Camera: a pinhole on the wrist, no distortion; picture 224 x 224 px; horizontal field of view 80.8 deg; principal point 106.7 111.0 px. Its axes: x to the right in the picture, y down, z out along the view. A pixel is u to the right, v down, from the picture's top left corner.
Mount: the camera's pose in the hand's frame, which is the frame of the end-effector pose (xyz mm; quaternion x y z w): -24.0 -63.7 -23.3 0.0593 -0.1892 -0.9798 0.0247
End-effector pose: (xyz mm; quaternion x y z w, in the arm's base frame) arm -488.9 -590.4 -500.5 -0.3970 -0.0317 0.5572 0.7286
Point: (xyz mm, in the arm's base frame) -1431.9 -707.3 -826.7
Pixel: outside the picture
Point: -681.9 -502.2 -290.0
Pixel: 114.1 122.6
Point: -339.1 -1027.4 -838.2
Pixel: behind the camera
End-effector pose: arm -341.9 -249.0 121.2 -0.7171 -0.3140 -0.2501 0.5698
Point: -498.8 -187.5 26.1
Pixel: outside the picture
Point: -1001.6 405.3 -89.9
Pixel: outside the picture
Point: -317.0 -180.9 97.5
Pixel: 48.2 60.2
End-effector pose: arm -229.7 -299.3 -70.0 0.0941 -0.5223 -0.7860 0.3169
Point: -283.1 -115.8 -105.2
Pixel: 135.7 193.6
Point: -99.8 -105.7 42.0
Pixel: 189.2 53.8
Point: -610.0 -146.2 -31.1
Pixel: outside the picture
